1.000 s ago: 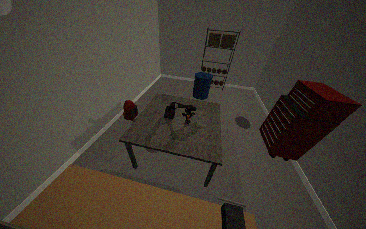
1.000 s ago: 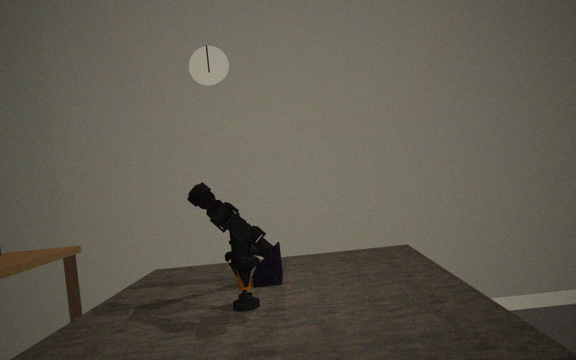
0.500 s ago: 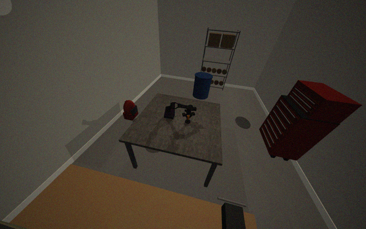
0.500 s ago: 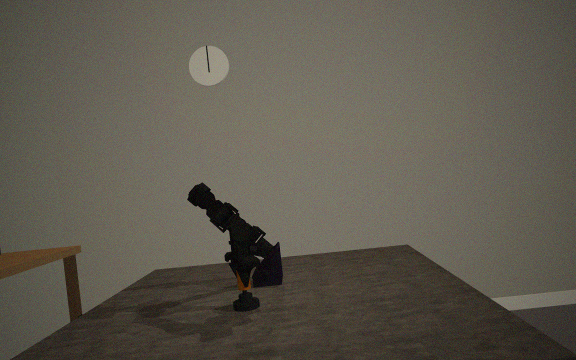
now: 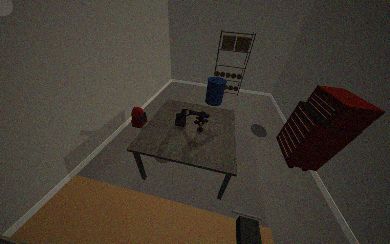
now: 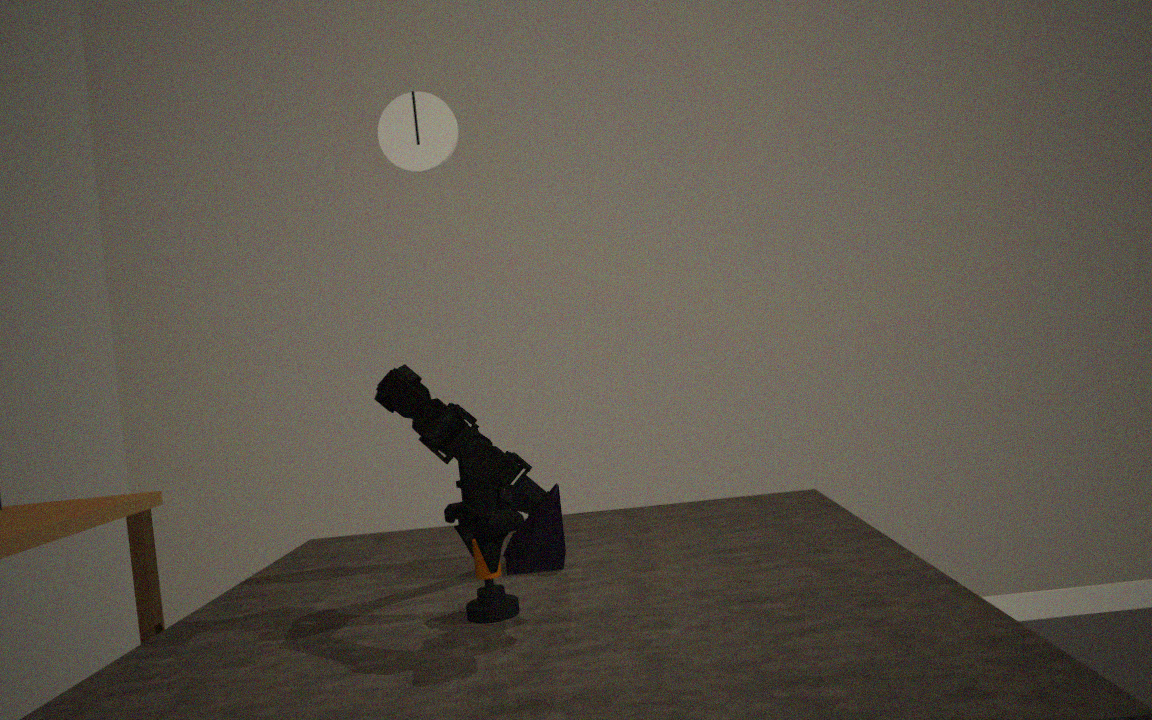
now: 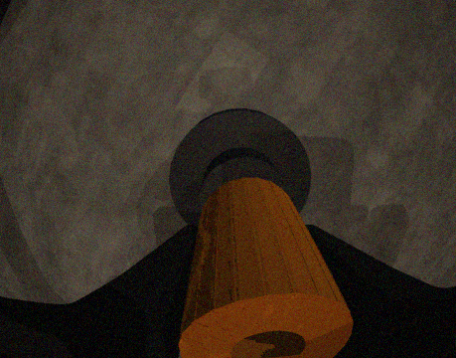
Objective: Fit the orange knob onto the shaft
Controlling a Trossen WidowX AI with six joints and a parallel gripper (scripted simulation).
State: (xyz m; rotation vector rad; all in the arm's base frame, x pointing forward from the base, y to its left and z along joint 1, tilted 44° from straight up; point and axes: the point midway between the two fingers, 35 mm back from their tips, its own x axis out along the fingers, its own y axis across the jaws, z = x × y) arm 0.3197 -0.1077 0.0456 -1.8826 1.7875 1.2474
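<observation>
Right now the orange knob is 20 mm above my gripper tip. Also, from my gripper tip: dark round pedestal 40 mm below.
</observation>
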